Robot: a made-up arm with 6 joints.
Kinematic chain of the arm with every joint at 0, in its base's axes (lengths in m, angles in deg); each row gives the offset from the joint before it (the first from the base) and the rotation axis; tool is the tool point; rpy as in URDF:
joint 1: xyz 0 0 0.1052 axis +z
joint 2: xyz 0 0 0 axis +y
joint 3: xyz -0.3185 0 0.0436 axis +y
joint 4: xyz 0.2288 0 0.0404 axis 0.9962 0 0.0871
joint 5: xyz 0 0 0 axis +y
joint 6: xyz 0.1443 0 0.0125 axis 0.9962 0 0.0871
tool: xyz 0 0 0 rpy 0 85 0
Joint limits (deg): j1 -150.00..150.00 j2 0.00..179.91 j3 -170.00..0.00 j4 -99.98..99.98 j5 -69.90..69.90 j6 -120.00..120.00
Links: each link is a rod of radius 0.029 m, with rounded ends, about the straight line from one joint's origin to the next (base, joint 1, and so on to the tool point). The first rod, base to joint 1, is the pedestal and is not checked.
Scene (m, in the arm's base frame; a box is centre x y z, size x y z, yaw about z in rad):
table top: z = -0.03
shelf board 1: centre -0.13 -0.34 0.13 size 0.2 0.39 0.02 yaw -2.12
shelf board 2: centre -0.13 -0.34 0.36 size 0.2 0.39 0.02 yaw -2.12
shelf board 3: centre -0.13 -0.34 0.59 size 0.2 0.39 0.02 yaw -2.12
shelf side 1: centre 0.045 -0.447 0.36 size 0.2 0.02 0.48 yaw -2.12
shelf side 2: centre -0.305 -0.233 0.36 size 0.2 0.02 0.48 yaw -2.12
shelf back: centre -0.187 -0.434 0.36 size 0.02 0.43 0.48 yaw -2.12
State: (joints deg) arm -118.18 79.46 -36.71 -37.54 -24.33 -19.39
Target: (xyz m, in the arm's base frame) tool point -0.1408 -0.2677 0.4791
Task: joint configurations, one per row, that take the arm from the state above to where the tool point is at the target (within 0.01 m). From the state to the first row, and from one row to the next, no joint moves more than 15 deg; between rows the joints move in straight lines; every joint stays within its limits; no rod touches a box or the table.
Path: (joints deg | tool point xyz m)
1: -116.79 65.65 -28.06 -38.31 -23.99 -19.39 | -0.0805 -0.2402 0.2733
2: -115.41 51.84 -19.42 -39.07 -23.65 -19.39 | -0.0489 -0.1881 0.2729
3: -114.02 38.04 -10.77 -39.84 -23.32 -19.39 | -0.0226 -0.1407 0.2571
4: -118.36 41.29 -23.28 -37.85 -24.49 -19.39 | -0.0430 -0.1571 0.3322
5: -122.70 44.55 -35.78 -35.86 -25.66 -19.39 | -0.0607 -0.1625 0.4068
6: -127.05 47.80 -48.29 -33.87 -26.84 -19.39 | -0.0736 -0.1579 0.4791
7: -126.07 59.44 -55.55 -33.62 -27.97 -19.39 | -0.1071 -0.2108 0.4854
8: -125.09 71.08 -62.81 -33.37 -29.10 -19.39 | -0.1408 -0.2677 0.4791

